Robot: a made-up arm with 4 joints.
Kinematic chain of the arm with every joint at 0, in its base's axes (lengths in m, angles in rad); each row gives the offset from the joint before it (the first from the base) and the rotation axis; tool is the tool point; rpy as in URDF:
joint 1: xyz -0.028 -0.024 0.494 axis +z
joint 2: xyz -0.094 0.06 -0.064 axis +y
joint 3: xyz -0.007 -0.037 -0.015 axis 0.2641 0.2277 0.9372
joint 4: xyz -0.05 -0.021 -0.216 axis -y
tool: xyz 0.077 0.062 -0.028 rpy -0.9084 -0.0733 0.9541
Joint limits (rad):
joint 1: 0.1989..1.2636
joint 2: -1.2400..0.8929
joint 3: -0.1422..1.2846
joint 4: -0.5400..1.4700
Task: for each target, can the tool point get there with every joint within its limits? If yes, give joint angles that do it. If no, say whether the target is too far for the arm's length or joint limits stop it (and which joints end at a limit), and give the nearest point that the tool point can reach.
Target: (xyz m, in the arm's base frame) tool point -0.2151 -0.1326 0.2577
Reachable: yes | joints 0.9796 0.2893 0.6876 0.6653
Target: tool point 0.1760 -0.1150 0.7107
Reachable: no: joint limits stop it (at a limit: joint 1, joint 2, joint 3) | nearest point 0.0875 0.0515 0.3916 | short by 0.371 m
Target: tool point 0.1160 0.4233 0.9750
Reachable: no: too far | nearest point 0.0201 0.1255 0.3845 | short by 0.668 m
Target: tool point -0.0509 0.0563 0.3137
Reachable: yes | joints 0.6489 -1.0133 0.4173 1.1323
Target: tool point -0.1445 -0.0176 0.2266
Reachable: yes | joints 0.7043 -0.0517 0.2468 0.6605
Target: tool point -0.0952 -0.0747 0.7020
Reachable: no: joint limits stop it (at a limit: joint 2, joint 3, joint 4) | nearest point -0.2361 -0.1810 0.4304 | short by 0.324 m
